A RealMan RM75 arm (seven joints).
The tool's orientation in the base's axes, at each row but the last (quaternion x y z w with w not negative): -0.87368 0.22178 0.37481 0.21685; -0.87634 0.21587 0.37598 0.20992; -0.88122 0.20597 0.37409 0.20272; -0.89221 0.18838 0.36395 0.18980
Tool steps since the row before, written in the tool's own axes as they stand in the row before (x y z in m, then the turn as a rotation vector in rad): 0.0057 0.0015 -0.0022 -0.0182 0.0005 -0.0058; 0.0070 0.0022 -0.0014 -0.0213 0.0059 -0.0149; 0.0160 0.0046 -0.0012 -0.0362 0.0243 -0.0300; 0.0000 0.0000 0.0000 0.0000 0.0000 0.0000
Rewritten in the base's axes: 0.0039 -0.0037 -0.0032 -0.0083 0.0005 0.0172; 0.0040 -0.0041 -0.0048 -0.0080 -0.0080 0.0241; 0.0085 -0.0078 -0.0121 -0.0182 -0.0279 0.0411; 0.0000 0.0000 0.0000 0.0000 0.0000 0.0000
